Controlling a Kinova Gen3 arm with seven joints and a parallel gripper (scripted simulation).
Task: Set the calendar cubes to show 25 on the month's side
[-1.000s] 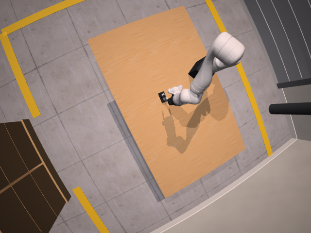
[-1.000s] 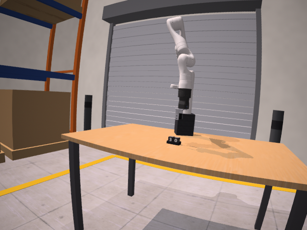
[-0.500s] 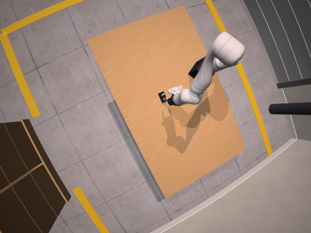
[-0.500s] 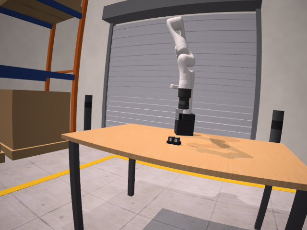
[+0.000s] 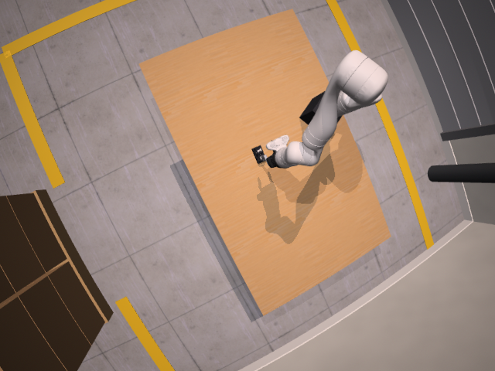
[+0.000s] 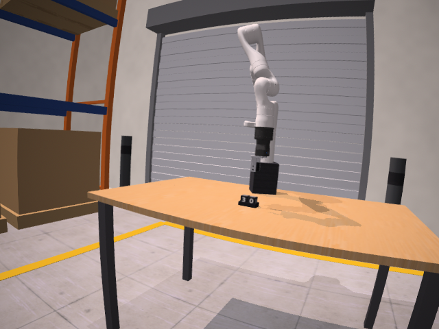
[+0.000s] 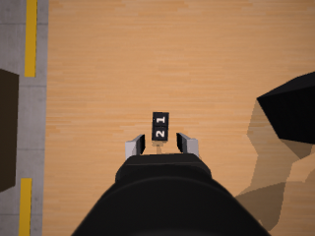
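Right now my hand is 3 cm to the left of the black cube and 14 cm above it. Round my hand: black tray (2 cm to the right, 16 cm below).
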